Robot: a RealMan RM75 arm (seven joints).
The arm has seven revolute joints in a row. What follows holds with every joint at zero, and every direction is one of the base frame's.
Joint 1 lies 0.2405 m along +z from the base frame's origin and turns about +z.
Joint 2 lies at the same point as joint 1 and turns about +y.
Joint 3 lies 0.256 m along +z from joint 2 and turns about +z.
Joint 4 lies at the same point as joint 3 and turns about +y.
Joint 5 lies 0.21 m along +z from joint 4 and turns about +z.
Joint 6 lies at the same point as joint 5 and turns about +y.
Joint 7 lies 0.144 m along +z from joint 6 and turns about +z.
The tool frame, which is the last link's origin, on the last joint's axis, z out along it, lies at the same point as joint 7; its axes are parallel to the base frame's.
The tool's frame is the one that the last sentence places.
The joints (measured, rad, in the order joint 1, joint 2, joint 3, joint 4, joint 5, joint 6, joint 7), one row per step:
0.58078 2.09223 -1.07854 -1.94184 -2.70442 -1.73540 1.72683
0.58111 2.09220 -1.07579 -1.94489 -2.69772 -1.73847 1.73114
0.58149 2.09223 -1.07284 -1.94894 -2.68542 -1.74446 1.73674
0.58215 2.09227 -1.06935 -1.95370 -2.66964 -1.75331 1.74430
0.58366 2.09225 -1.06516 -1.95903 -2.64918 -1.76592 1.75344
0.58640 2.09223 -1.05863 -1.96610 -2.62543 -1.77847 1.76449
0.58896 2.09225 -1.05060 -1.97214 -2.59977 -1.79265 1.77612
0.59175 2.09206 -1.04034 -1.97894 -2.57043 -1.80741 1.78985
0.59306 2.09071 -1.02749 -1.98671 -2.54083 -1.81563 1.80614
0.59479 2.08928 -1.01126 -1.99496 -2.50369 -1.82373 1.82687
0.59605 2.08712 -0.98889 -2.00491 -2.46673 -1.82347 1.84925
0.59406 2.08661 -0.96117 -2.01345 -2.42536 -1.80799 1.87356
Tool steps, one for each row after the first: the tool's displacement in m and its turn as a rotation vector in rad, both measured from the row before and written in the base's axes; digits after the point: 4 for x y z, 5 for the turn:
-0.0009 -0.0006 0.0002 -0.00068 0.00724 0.00036
-0.0015 -0.0011 -0.0003 -0.00491 0.01096 0.00176
-0.0018 -0.0015 -0.0005 -0.00772 0.01382 0.00140
-0.0024 -0.0020 -0.0009 -0.01206 0.01686 0.00196
-0.0032 -0.0021 -0.0004 -0.01065 0.02049 0.00404
-0.0029 -0.0023 -0.0004 -0.01273 0.02203 0.00240
-0.0032 -0.0026 -0.0001 -0.01273 0.02552 0.00268
-0.0030 -0.0020 0.0013 -0.00399 0.02850 0.00226
-0.0037 -0.0023 0.0016 -0.00459 0.03645 0.00294
-0.0037 -0.0015 0.0038 0.00831 0.04133 0.00339
-0.0036 -0.0004 0.0051 0.02082 0.05387 0.00455

